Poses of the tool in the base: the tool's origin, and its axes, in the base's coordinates. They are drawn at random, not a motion.
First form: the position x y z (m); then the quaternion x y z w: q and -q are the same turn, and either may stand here.
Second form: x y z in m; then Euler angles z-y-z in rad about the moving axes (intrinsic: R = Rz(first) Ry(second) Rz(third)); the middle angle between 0 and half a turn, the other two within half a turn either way. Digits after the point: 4 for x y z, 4 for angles.
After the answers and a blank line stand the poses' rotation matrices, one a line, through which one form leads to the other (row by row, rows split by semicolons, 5 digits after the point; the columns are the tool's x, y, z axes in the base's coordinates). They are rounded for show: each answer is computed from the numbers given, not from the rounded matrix.
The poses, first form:
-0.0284 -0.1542 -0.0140 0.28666 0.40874 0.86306 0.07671
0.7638 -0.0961 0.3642 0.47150 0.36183 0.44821 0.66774
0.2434 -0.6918 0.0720 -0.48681 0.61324 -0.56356 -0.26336
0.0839 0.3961 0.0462 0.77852 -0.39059 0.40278 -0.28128
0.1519 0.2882 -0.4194 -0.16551 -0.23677 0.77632 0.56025
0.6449 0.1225 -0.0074 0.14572 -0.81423 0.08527 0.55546
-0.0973 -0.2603 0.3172 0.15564 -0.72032 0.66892 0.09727
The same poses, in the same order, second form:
-0.0284 -0.1542 -0.0140 0.8705 1.0454 2.0938
0.7638 -0.0961 0.3642 -0.3251 1.2729 1.5074
0.2434 -0.6918 0.0720 -1.3370 1.7989 -2.6789
0.0839 0.3961 0.0462 0.1446 2.1145 -2.0670
0.1519 0.2882 -0.4194 -2.8060 0.5861 -1.5858
0.6449 0.1225 -0.0074 -2.8122 1.9481 3.1168
-0.0973 -0.2603 0.3172 -1.5024 1.6571 -1.9280

-0.82388 0.10193 0.55752; 0.36675 -0.65409 0.66156; 0.43210 0.74951 0.50151
0.33638 -0.25737 0.90588; 0.93978 0.15359 -0.30533; -0.06055 0.95403 0.29354
-0.38732 -0.89390 0.22569; -0.30022 -0.10916 -0.94760; 0.87169 -0.43478 -0.22609
0.37042 -0.38157 0.84687; -0.83475 -0.53664 0.12332; 0.40741 -0.75260 -0.51730
-0.31746 -0.79149 -0.52227; 0.94824 -0.26012 -0.18216; 0.00832 -0.55307 0.83309
-0.34047 -0.33202 -0.87968; -0.14257 0.94299 -0.30074; 0.92938 0.02302 -0.36839
-0.93263 -0.35435 0.06809; -0.09409 0.05664 -0.99395; 0.34835 -0.93339 -0.08617

